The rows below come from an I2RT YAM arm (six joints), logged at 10 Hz.
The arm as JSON. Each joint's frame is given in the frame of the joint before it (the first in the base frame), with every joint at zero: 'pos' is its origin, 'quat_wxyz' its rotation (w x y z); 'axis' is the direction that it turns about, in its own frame. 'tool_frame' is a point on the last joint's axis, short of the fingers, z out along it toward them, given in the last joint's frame.
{
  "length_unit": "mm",
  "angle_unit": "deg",
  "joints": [
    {
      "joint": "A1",
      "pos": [
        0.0,
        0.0,
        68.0
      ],
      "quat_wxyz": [
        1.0,
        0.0,
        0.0,
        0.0
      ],
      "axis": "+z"
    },
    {
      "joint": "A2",
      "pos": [
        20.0,
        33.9,
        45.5
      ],
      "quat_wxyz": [
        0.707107,
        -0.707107,
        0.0,
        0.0
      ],
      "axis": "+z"
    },
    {
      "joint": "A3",
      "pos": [
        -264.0,
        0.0,
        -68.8
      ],
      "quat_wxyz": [
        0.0,
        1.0,
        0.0,
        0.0
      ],
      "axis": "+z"
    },
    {
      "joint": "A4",
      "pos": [
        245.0,
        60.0,
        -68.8
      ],
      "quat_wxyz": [
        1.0,
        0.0,
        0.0,
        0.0
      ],
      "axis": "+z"
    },
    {
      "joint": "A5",
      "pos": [
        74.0,
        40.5,
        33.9
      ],
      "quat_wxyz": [
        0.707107,
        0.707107,
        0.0,
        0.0
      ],
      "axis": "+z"
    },
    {
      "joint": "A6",
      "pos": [
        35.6,
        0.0,
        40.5
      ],
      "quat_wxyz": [
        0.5,
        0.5,
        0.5,
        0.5
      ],
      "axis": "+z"
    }
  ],
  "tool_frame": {
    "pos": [
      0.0,
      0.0,
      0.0
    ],
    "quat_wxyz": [
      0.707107,
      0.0,
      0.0,
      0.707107
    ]
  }
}
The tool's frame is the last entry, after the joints.
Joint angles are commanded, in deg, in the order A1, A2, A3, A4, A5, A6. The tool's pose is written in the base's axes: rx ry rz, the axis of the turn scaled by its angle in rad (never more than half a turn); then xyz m. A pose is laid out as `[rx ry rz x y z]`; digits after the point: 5 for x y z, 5 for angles.
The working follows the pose.
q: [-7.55, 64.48, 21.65, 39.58, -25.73, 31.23]
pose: [0.20912 1.65233 0.67952 0.23264 -0.01524 0.22317]
Where each joint sits with the arm in this pose, in the base's axes (m; each line is computed from the numbers above, not from the rounded line before):
A1: 0.0000 0.0000 0.0680
A2: 0.0243 0.0310 0.1135
A3: -0.0975 -0.0223 0.3517
A4: 0.1301 0.0170 0.2292
A5: 0.2011 -0.0267 0.2654
A6: 0.2326 -0.0152 0.2232
the tool: 0.2326 -0.0152 0.2232

